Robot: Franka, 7 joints.
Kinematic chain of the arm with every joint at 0, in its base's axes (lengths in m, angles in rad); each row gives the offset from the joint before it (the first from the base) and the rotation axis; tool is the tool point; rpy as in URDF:
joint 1: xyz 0 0 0.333 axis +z
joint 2: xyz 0 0 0 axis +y
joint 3: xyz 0 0 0.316 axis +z
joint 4: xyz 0.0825 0 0 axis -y
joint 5: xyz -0.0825 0 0.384 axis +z
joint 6: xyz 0 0 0 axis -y
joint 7: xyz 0.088 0 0 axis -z
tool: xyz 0 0 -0.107 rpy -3.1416 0 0
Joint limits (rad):
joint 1: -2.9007..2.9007
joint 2: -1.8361..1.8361
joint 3: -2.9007..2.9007
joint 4: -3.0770..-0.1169
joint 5: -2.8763..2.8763
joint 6: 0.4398..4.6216
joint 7: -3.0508..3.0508
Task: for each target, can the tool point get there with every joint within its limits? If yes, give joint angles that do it. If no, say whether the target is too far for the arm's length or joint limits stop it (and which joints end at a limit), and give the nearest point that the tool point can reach.
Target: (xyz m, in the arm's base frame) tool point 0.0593 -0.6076 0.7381
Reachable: yes | joints -2.4333 0.5175 1.1399 -1.3856 1.9588 1.3518 0.9069
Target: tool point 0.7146 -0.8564 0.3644
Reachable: no: too far | nearest point 0.5494 -0.6584 0.3571 | short by 0.258 m
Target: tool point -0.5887 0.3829 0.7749
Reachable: yes | joints -0.1084 -0.8112 2.1504 -0.7273 -1.9261 1.7838 -0.2184
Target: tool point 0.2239 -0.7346 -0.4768
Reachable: no: too far | nearest point 0.1754 -0.5756 -0.2548 | short by 0.277 m
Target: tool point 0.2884 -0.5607 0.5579
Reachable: yes | joints 1.0042 -1.4411 -1.3628 -1.5503 0.7992 1.7325 0.7395
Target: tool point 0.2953 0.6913 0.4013
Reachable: yes | joints 0.9769 1.2667 0.0604 -0.4895 1.8476 0.9920 0.9028
